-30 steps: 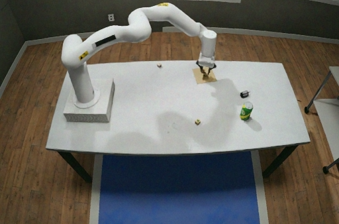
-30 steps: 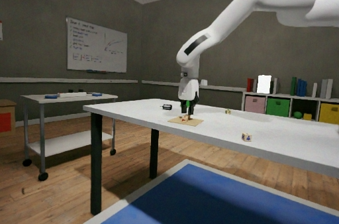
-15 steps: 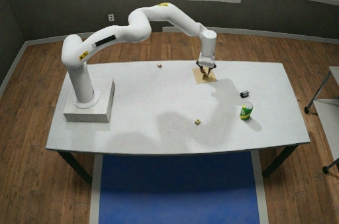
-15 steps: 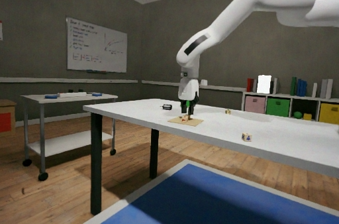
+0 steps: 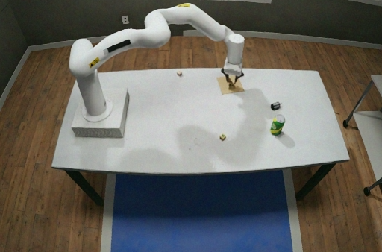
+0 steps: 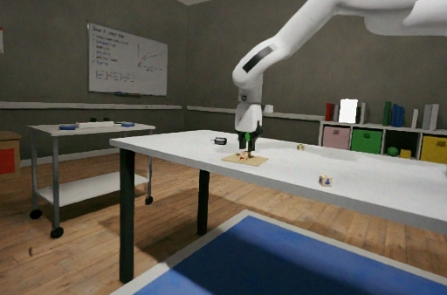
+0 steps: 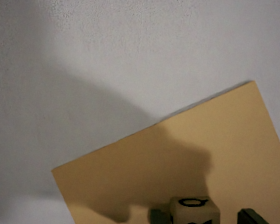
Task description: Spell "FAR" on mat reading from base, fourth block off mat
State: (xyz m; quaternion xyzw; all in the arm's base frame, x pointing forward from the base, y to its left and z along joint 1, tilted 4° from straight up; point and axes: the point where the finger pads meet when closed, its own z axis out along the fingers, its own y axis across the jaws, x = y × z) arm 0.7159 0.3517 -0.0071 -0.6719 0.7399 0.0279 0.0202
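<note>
The tan mat lies 5 cm below my hand and 1 cm to the left of it. From my hand the other things lie so: green soda can (30 cm to the right, 27 cm ahead, 1 cm above); small black object (28 cm ahead, 13 cm to the right, 4 cm below).
</note>
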